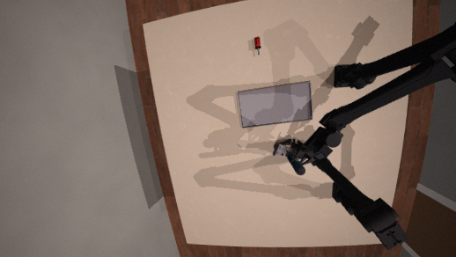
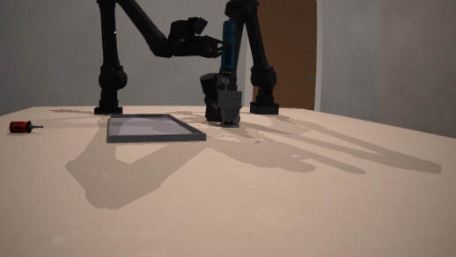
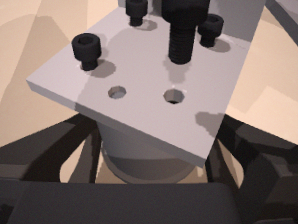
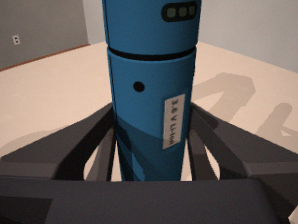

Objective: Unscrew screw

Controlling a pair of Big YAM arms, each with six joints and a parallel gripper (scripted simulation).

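Now: the grey joint module 10 mm above my left hand. From my left hand the other things lie so: grey bracket (50 mm above); then screwdriver bit (100 mm above, 30 mm behind, 10 mm to the right); then shallow grey tray (260 mm to the right, 20 mm below, 10 mm ahead).
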